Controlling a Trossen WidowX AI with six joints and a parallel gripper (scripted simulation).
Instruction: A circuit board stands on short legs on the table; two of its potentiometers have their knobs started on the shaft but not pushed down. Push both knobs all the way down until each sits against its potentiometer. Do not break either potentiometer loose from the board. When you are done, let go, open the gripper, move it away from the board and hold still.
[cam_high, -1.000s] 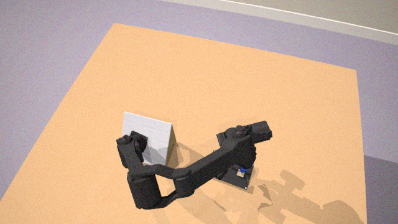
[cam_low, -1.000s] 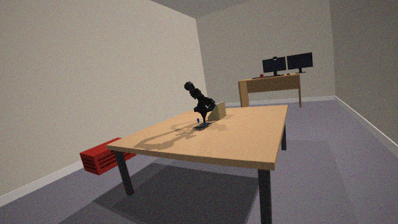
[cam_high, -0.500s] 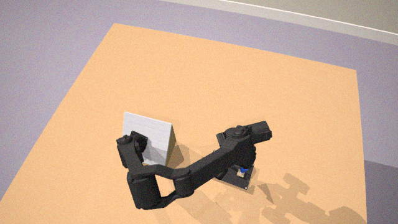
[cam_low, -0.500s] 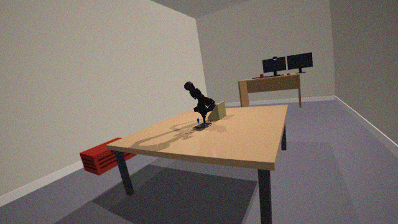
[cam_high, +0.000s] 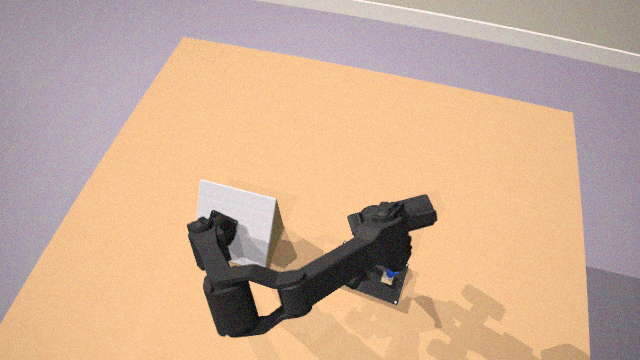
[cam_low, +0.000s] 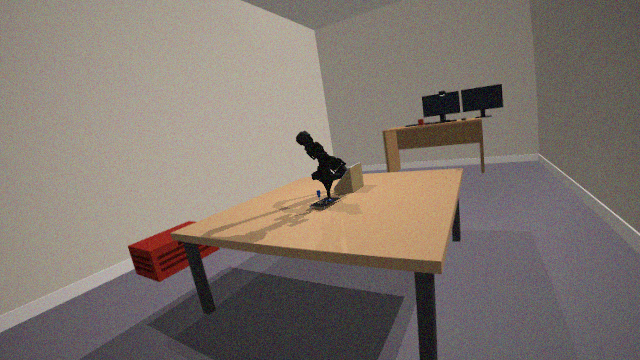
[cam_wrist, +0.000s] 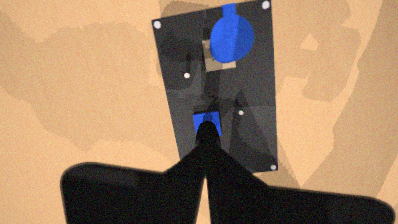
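My gripper tip is now 10 mm above the dark knob. Round my gripper tip: blue knob 60 mm ahead, 20 mm to the right, 10 mm above.
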